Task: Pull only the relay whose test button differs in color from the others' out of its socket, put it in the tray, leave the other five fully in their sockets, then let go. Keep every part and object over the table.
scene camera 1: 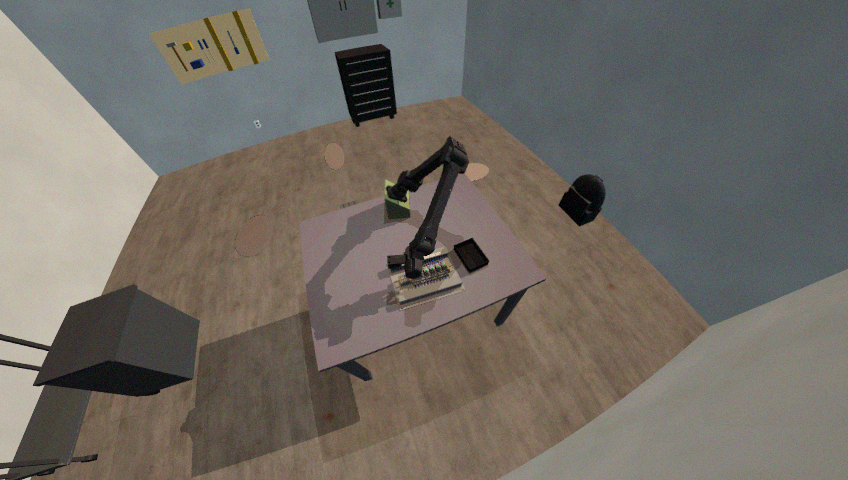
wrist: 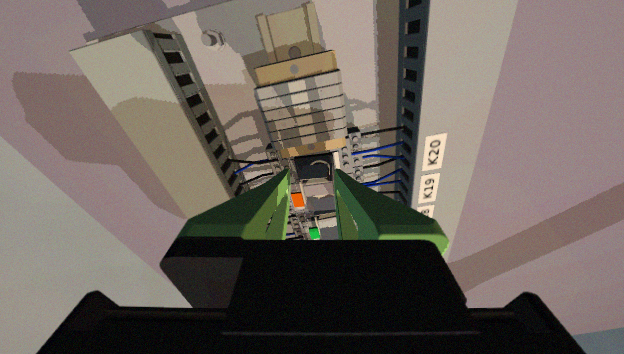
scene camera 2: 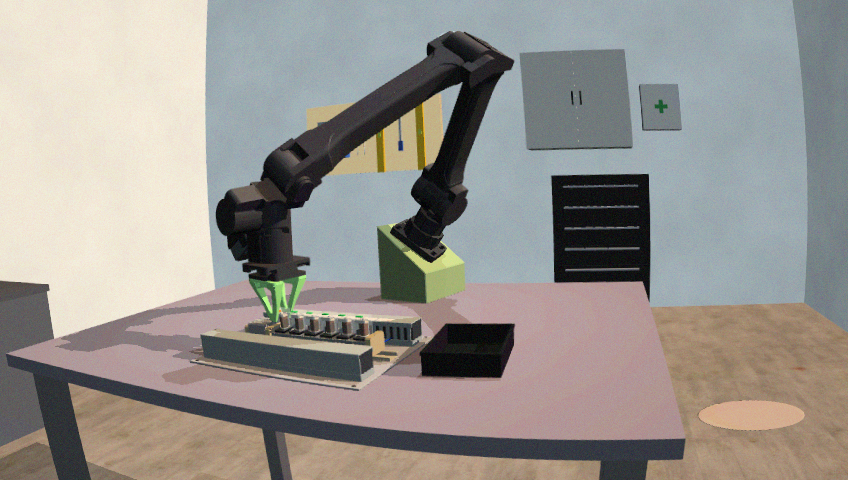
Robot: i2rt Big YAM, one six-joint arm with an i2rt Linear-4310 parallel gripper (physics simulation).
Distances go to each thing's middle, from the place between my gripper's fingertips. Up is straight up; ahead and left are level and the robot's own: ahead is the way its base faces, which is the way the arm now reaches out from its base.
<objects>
My gripper is now 6 cm to the right of the panel (scene camera 2: 380,367) and 5 cm above it.
</objects>
